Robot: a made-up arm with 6 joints.
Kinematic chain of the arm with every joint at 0, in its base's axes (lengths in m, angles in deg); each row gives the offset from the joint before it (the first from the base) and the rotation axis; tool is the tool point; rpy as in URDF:
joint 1: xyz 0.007 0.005 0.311 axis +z
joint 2: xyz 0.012 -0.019 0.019 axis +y
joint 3: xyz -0.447 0 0.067 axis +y
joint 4: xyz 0.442 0.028 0.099 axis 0.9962 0 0.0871
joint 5: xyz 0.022 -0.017 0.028 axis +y
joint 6: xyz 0.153 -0.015 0.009 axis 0.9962 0 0.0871
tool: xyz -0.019 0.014 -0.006 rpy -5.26 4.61 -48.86
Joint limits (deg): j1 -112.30..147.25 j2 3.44..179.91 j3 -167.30..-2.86 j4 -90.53..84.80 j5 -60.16..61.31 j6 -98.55..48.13
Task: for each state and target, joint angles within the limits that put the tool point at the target. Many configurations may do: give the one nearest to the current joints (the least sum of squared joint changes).
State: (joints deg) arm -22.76 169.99 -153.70 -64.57 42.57 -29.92
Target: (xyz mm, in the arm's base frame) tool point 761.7 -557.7 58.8
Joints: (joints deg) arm -31.54 174.84 -138.92 -61.25 57.36 -30.62
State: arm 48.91 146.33 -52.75 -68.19 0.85 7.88
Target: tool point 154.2 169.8 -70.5
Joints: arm 46.03 148.87 -26.50 -67.90 5.42 7.50
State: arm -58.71 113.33 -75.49 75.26 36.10 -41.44
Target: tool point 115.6 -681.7 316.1
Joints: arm -86.05 115.77 -66.66 72.72 33.59 -41.61
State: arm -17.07 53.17 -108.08 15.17 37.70 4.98
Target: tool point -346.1 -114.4 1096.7
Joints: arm 18.93 18.85 -104.07 7.58 47.02 3.72
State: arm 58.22 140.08 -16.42 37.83 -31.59 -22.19
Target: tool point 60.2 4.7 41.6
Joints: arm 58.90 149.49 -3.52 35.48 -22.81 -22.42
